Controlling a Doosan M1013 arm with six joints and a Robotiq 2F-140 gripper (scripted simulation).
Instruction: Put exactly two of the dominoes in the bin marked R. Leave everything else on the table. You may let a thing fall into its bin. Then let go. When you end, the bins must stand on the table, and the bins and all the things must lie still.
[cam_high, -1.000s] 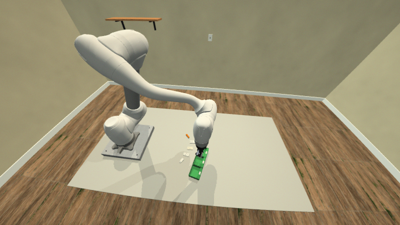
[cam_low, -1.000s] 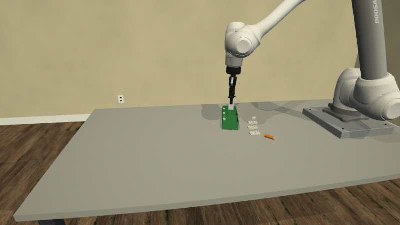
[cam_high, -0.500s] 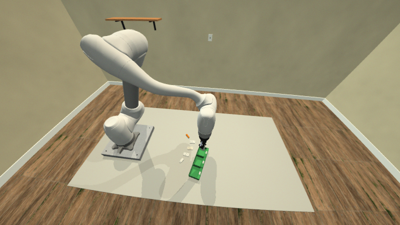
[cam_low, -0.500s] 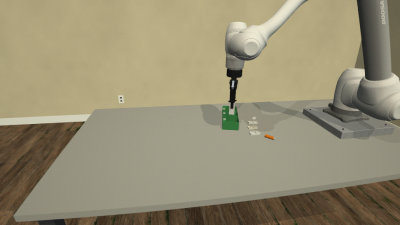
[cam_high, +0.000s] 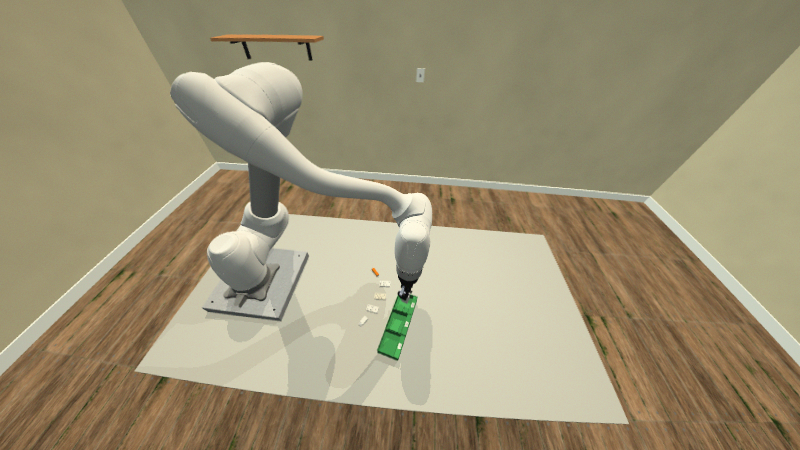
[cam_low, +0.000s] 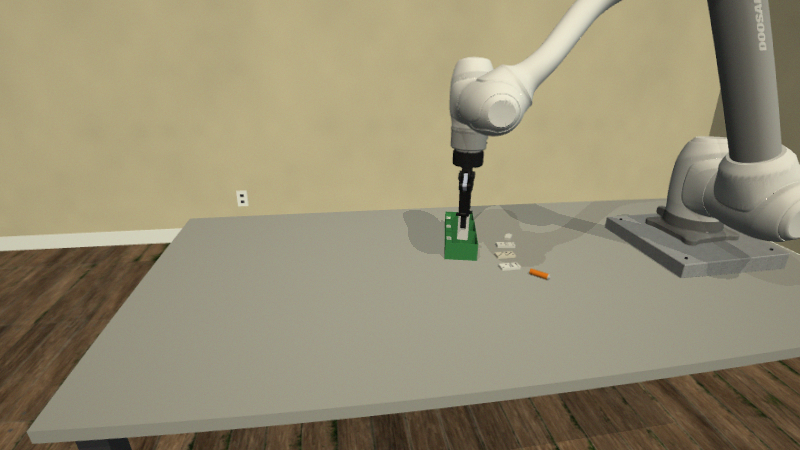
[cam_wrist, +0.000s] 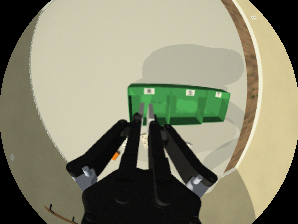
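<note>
Now: the white domino 11 cm behind my hand, 7 cm below it and 3 cm to the left of it. The rest, counted from my hand: white block 17 cm behind, 8 cm to the right, 8 cm below; orange cylinder 16 cm to the left, 15 cm behind, 7 cm below.
</note>
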